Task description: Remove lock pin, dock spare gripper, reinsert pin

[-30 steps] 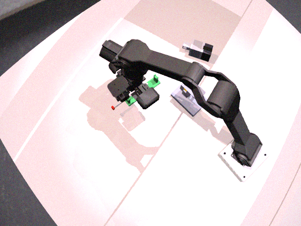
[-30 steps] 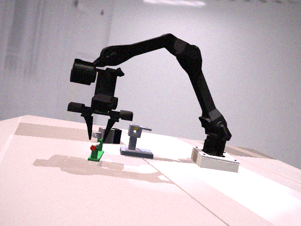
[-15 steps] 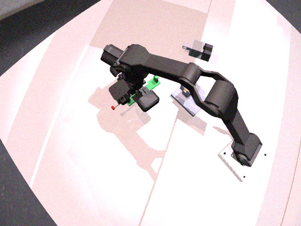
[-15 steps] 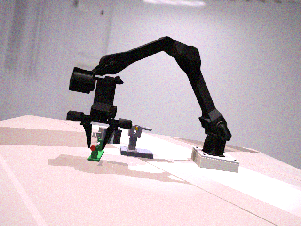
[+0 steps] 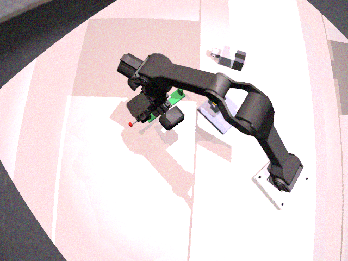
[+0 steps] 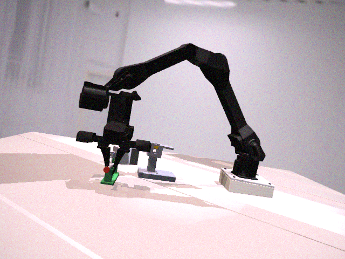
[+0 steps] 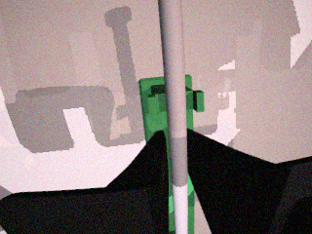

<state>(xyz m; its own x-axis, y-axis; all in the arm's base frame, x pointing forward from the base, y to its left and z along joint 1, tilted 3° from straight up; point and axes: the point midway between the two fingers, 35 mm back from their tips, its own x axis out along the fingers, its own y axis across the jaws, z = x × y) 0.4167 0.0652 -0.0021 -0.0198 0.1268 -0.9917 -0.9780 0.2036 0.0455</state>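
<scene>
The green rack lies 10 mm behind my gripper tip, 40 mm to the right of it and 10 mm above it. From my gripper tip the other things lie so: spare gripper: 60 mm behind, 290 mm to the right, 10 mm above; then grey mount: 150 mm behind, 120 mm to the right, 30 mm above.
</scene>
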